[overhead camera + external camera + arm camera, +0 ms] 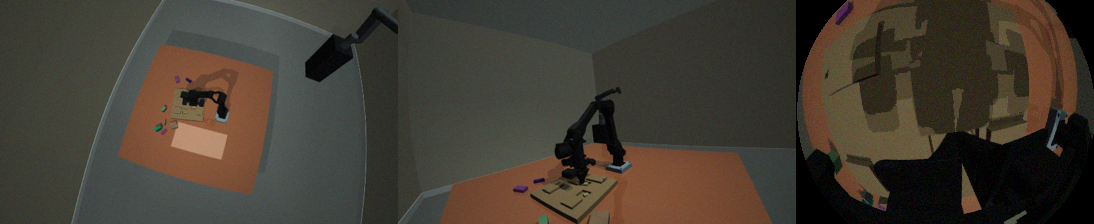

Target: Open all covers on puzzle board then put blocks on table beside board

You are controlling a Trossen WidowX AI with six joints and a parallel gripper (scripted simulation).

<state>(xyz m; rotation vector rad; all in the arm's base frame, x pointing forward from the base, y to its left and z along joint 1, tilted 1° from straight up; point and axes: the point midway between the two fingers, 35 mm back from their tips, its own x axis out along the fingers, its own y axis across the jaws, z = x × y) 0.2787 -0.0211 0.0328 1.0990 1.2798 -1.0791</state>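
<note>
My gripper tip is 30 mm short of the tan puzzle board and 10 mm to the right of it. Round my gripper tip: dark purple block (120 mm ahead, 240 mm to the right, 20 mm below).
</note>
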